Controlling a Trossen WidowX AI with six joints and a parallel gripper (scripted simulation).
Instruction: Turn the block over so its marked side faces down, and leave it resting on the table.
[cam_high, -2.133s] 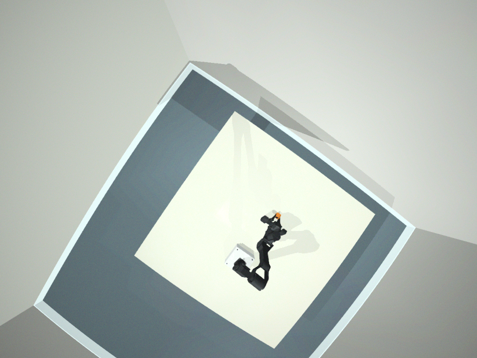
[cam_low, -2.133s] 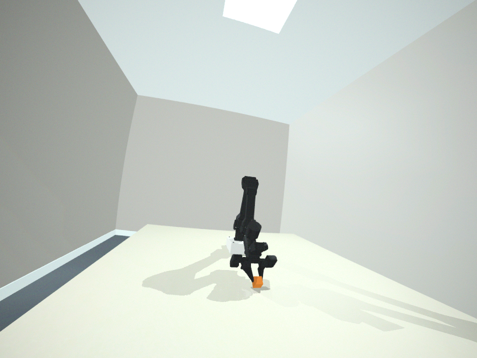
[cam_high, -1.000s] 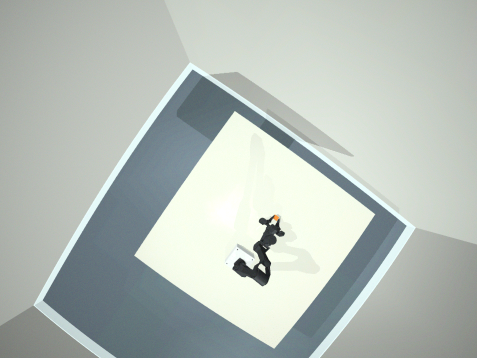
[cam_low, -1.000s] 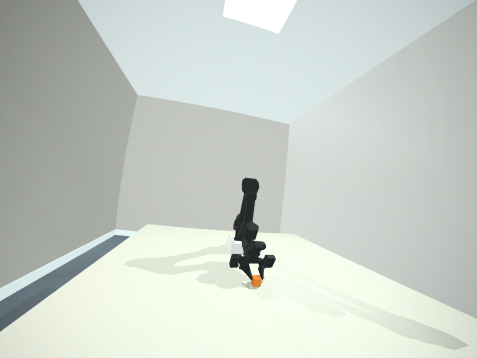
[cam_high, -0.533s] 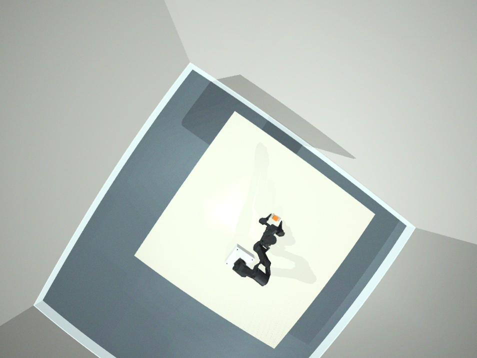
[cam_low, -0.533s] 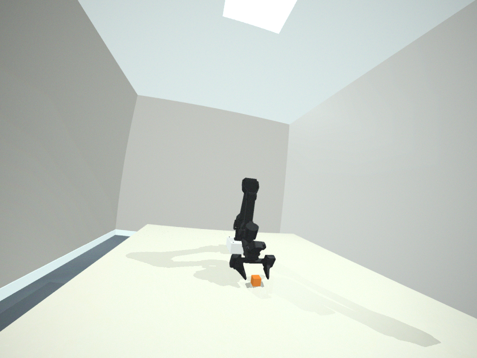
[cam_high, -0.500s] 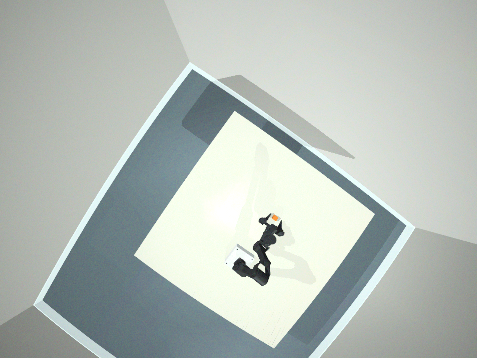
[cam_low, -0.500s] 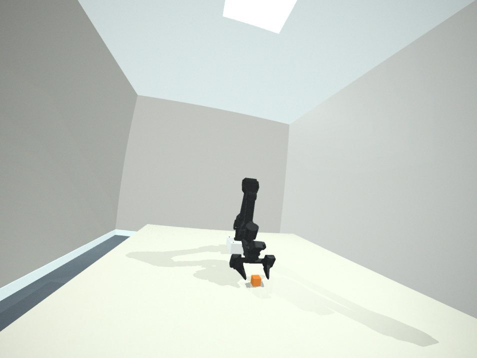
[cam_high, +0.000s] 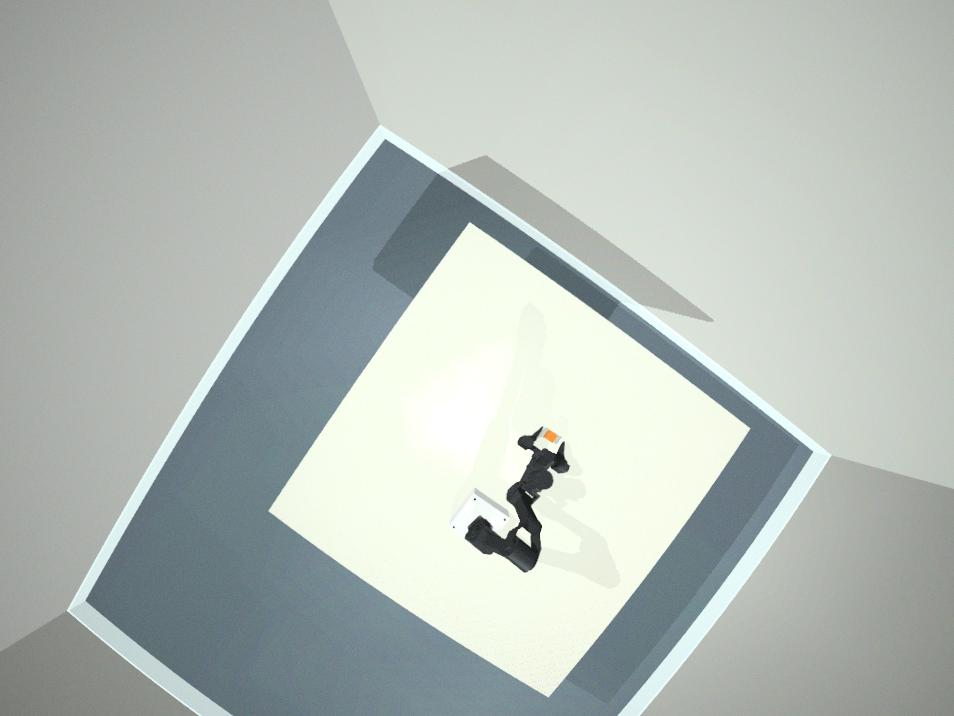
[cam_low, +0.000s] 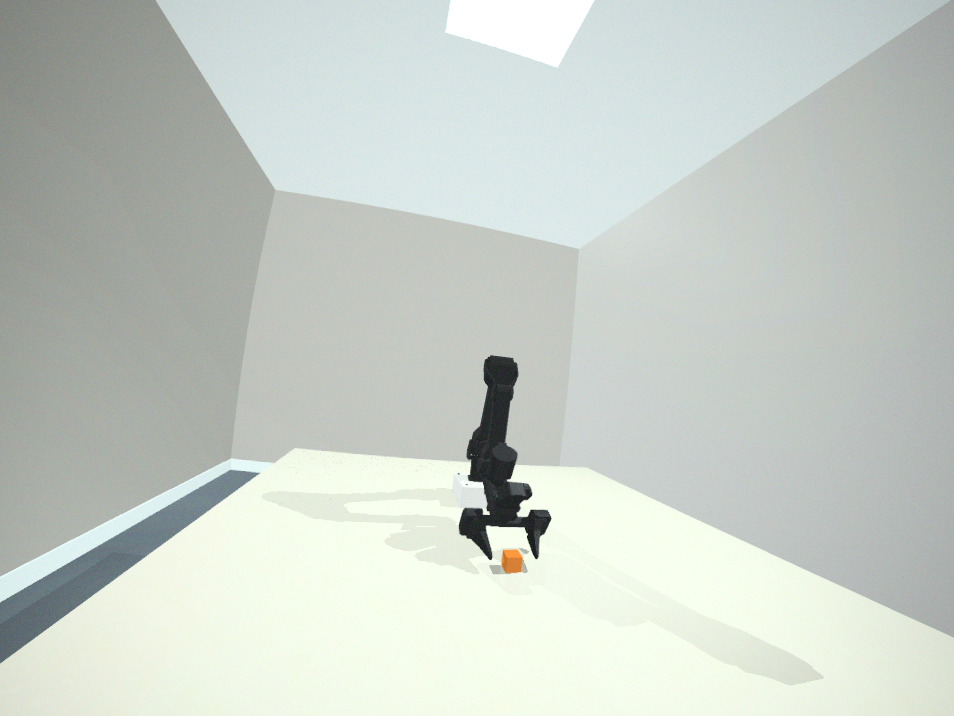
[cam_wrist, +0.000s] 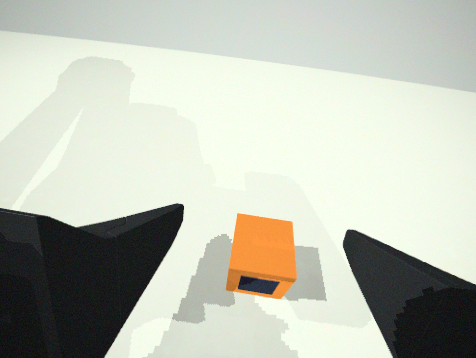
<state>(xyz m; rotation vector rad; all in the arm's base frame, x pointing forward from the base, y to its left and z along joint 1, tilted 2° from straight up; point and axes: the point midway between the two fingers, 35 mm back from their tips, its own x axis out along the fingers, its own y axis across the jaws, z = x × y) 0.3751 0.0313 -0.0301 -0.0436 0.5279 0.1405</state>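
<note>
Now: gripper tip 20 mm past the orange block and 10 mm above it.
</note>
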